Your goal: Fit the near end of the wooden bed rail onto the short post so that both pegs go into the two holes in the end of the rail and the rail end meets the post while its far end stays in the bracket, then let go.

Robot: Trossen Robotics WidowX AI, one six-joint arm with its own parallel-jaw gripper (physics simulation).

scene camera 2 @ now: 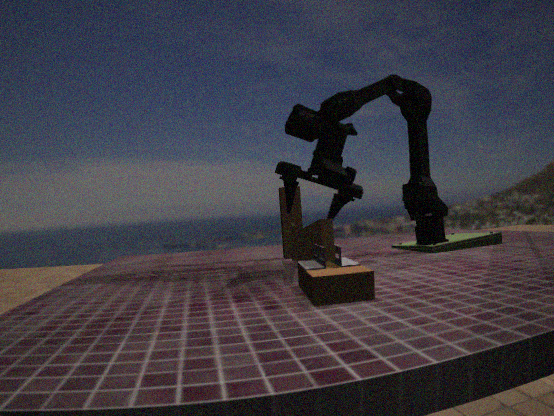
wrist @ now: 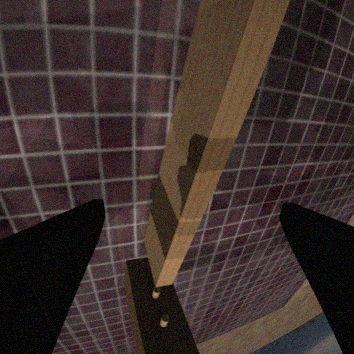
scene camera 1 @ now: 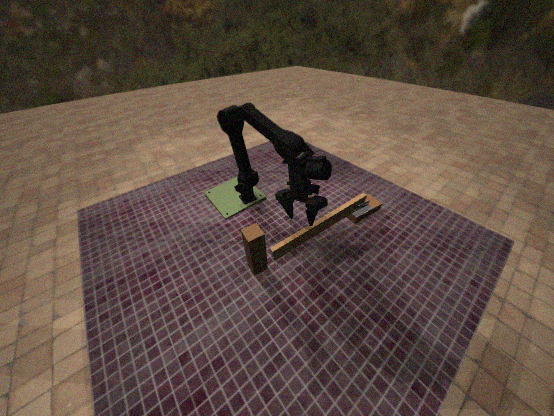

My gripper (scene camera 2: 308, 219) is open, holding nothing. Also in view: a wooden bed rail (scene camera 2: 320, 232). Further things: a short post (scene camera 2: 295, 216).
The wooden bed rail is seen too in the wrist view (wrist: 226, 56) and in scene camera 1 (scene camera 1: 280, 249). My gripper shows as well in the wrist view (wrist: 194, 209) and in scene camera 1 (scene camera 1: 301, 221). The short post also shows in the wrist view (wrist: 145, 312) and in scene camera 1 (scene camera 1: 253, 237).
